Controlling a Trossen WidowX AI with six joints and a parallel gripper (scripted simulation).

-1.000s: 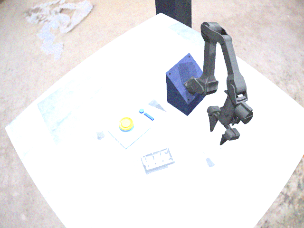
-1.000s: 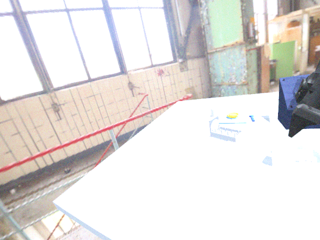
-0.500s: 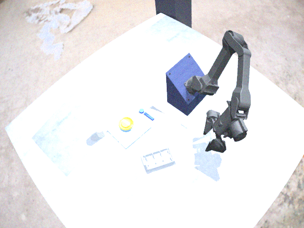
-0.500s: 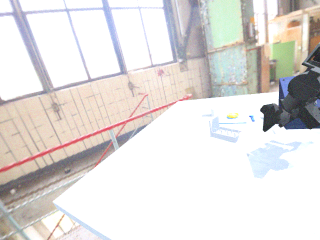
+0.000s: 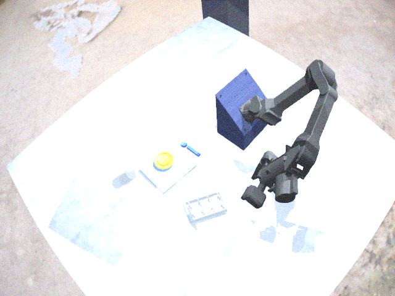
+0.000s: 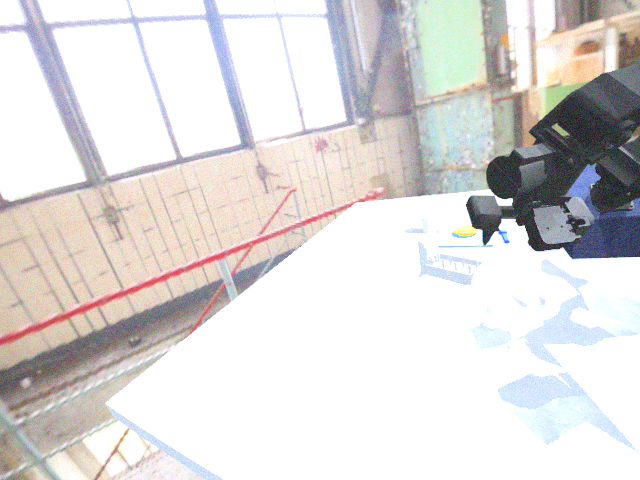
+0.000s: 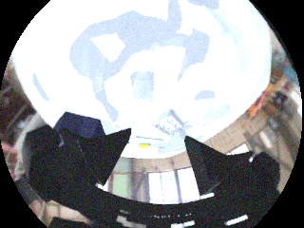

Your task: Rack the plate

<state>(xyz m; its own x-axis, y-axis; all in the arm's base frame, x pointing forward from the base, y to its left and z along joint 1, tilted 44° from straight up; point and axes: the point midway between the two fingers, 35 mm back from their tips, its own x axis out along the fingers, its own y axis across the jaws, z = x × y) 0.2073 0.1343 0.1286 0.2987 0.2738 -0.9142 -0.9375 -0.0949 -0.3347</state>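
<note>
The yellow plate lies 31 cm to the right of my gripper tip, 9 cm below it and 7 cm ahead of it. The rest, counted from my gripper tip: pale cup 36 cm to the right, 18 cm ahead, 8 cm below; blue spoon 29 cm to the right, 10 cm below, 3 cm behind; dish rack 10 cm ahead, 8 cm to the right, 8 cm below.
</note>
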